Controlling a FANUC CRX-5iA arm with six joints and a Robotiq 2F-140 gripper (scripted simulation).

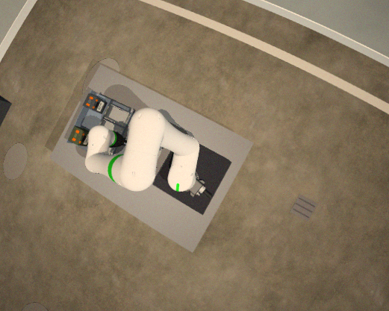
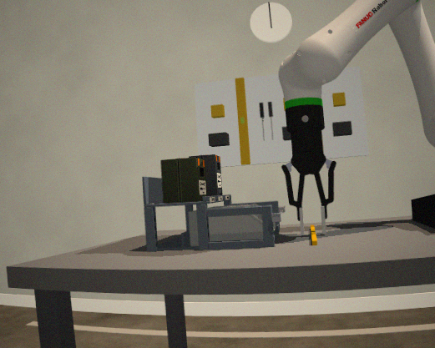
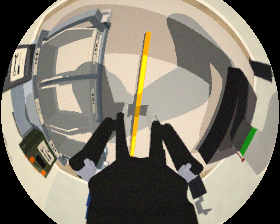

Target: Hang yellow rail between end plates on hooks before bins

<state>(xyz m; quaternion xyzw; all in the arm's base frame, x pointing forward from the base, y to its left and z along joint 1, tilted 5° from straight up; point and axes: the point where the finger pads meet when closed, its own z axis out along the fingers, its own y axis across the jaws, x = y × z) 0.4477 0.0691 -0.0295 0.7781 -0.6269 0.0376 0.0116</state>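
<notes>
Right now the yellow rail is 3 cm below my hand. Round my hand: dark green case: 25 cm ahead, 16 cm to the left, 11 cm above.
</notes>
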